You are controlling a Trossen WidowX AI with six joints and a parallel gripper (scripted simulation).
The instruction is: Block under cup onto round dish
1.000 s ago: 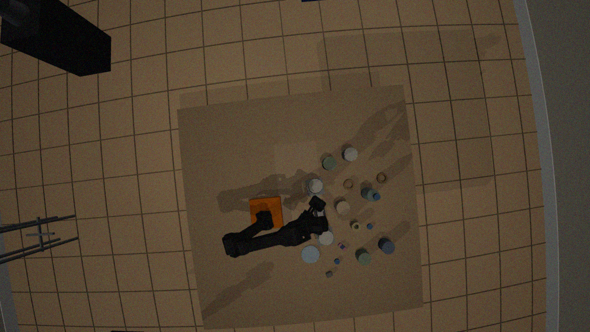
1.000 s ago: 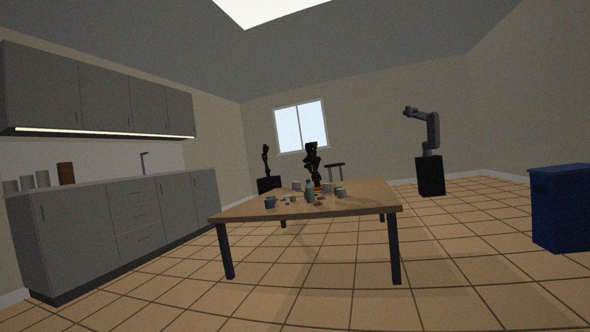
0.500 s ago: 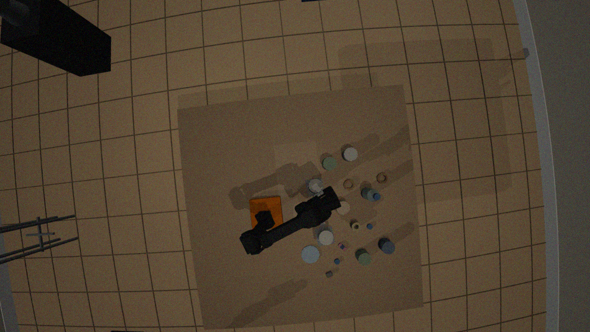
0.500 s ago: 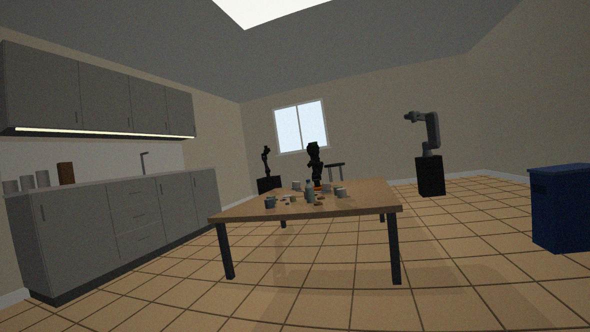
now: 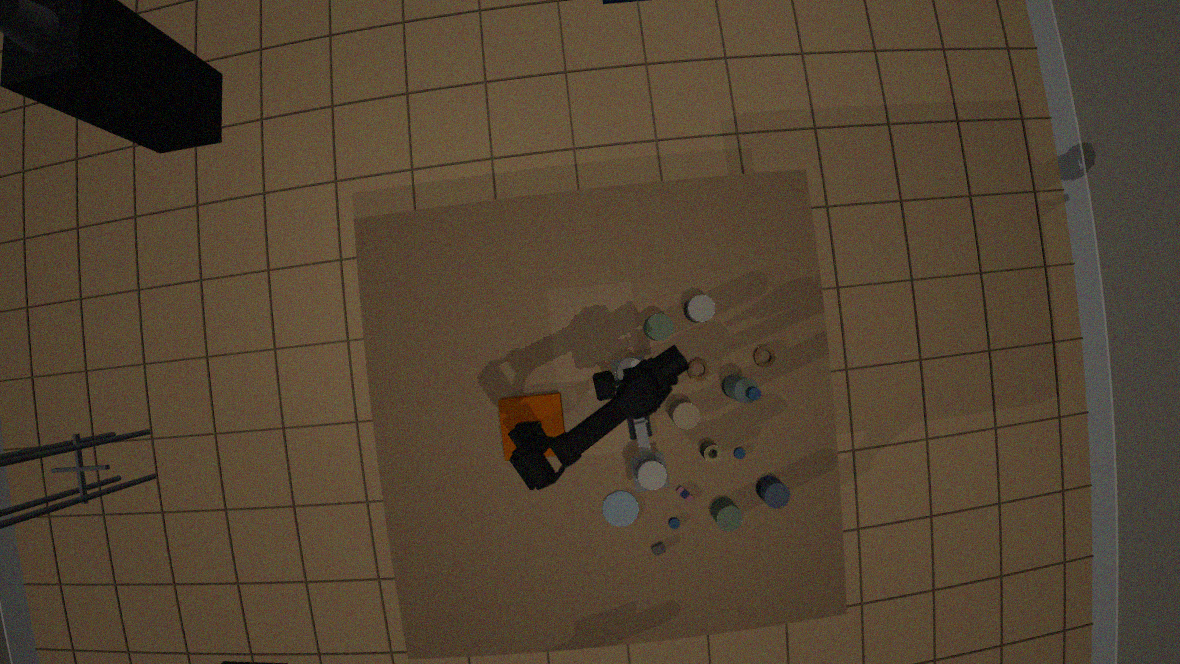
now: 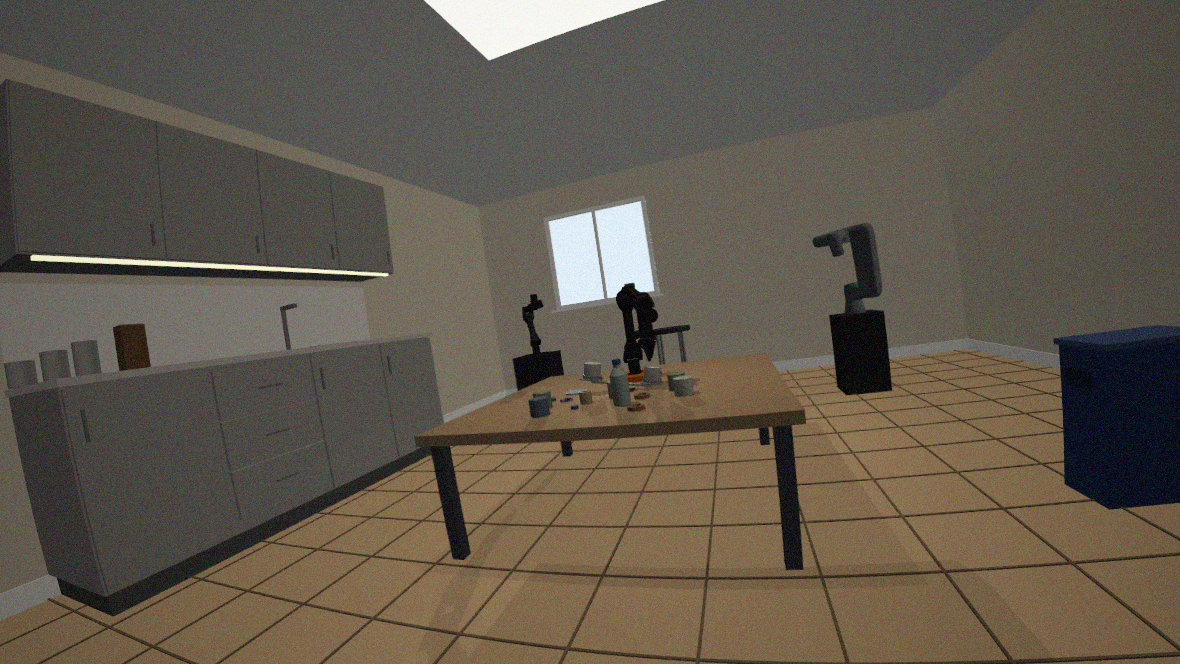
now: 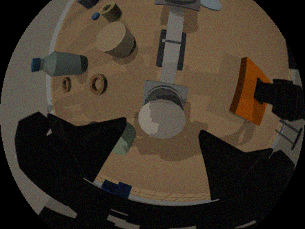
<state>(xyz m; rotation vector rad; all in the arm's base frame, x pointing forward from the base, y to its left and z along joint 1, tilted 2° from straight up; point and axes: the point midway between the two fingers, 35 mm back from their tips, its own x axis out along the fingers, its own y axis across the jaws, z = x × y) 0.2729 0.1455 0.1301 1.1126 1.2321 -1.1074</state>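
My gripper tip is now 8 cm above the grey block. The rest, counted from my gripper tip: grey balance 2 cm ahead, 13 cm to the right, 8 cm below; then round light-blue dish 5 cm behind, 38 cm to the right, 12 cm below; then tan cylinder 12 cm ahead, 13 cm to the right, 8 cm below.
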